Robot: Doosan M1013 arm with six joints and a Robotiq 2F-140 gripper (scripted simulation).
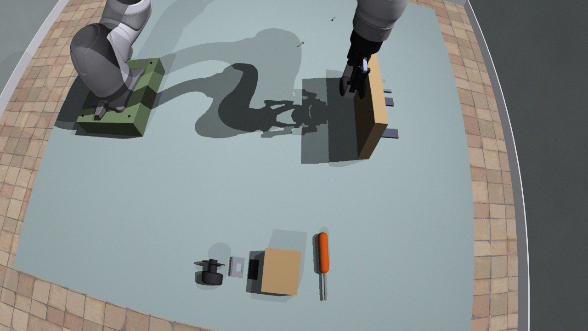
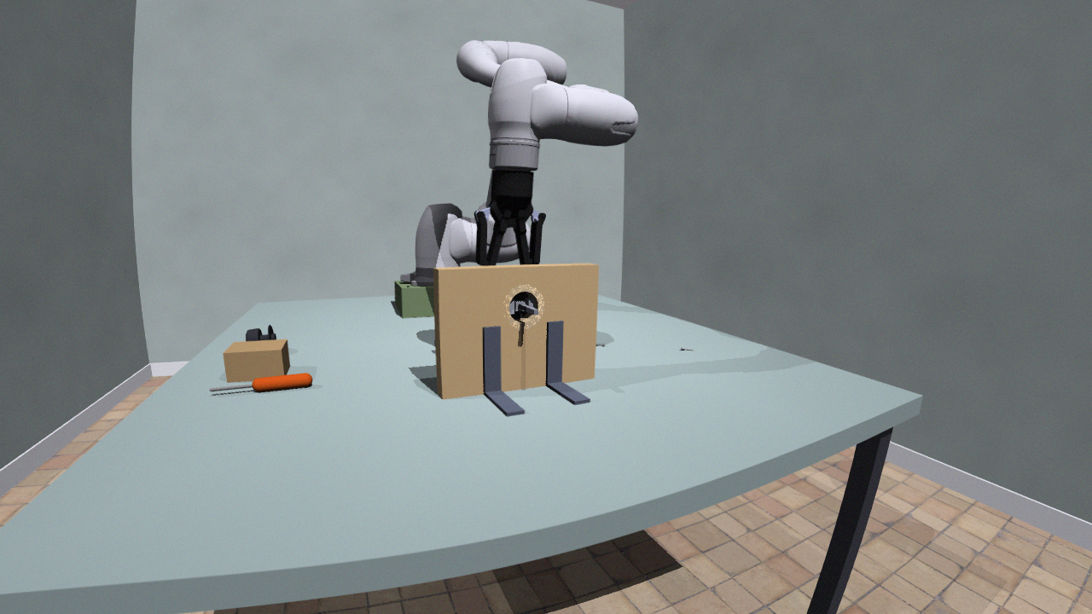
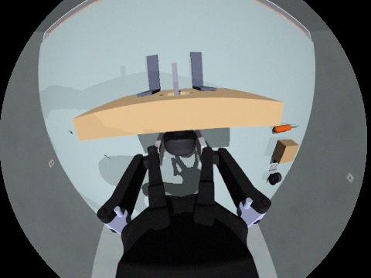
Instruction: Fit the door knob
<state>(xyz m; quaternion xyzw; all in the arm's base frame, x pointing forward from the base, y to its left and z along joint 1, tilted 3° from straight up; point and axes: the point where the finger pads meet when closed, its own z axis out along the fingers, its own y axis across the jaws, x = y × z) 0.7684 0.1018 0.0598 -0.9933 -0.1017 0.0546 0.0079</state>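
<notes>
The latch socket is 60 mm ahead of my hand, 30 mm below it and 10 mm to the left of it. Also, from my hand: orange-handled screwdriver (480 mm to the right, 160 mm below, 40 mm ahead); then wooden block (510 mm to the right, 140 mm below, 60 mm behind); then upright wood panel (60 mm ahead, 50 mm below, 10 mm to the left).
</notes>
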